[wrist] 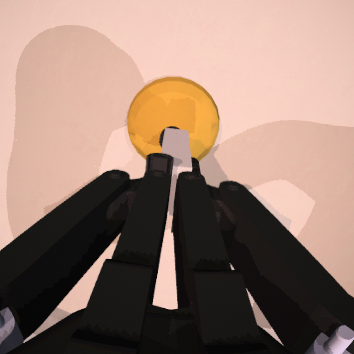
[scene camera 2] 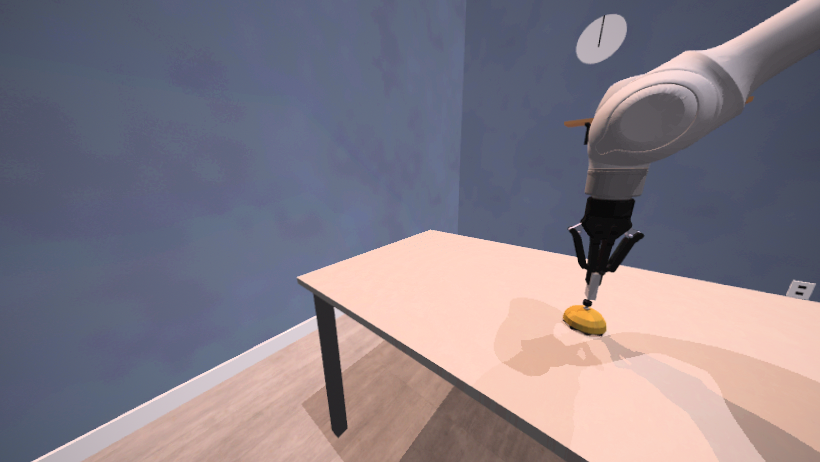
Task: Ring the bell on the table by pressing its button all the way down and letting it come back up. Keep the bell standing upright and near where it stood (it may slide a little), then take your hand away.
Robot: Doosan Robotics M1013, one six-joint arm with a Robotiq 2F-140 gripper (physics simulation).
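Places are measured from the arm's base along level axes (x ahead, y right, z down), in centimetres.
Where they show: gripper, fingertip midpoint: [wrist: 174, 147] [scene camera 2: 589, 297].
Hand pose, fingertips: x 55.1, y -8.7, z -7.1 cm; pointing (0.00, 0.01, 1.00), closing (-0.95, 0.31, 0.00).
After its pixels a point has its place.
The bell, a low yellow dome [scene camera 2: 584, 320] @(x 55.2, y -12.0, z -2.6 cm) [wrist: 170, 102] @(x 56.4, y -6.6, z -3.4 cm), stands upright on the table [scene camera 2: 436, 275] @(x 98.5, y -8.6, z 0.6 cm). Its small black button [scene camera 2: 587, 302] @(x 55.3, y -9.4, z -6.0 cm) [wrist: 163, 137] is on top, and a gap shows between button and dome in the scene view. My gripper [scene camera 2: 592, 292] @(x 55.1, y -8.7, z -7.1 cm) [wrist: 174, 147] @(x 55.1, y -8.7, z -7.1 cm) is shut and empty, pointing down. Its pale fingertips are directly above the button, at or very near its top; whether they touch it I cannot tell. In the wrist view the fingertips hide much of the button and part of the dome.
The table's front edge [scene camera 2: 401, 348] @(x 85.7, y -41.4, z 2.4 cm) runs in front of the bell, with a dark table leg [scene camera 2: 331, 367] at the left corner. A clock [scene camera 2: 601, 39] and a brown shelf [scene camera 2: 576, 122] are on the wall behind the arm. Shadows of the arm lie around the bell.
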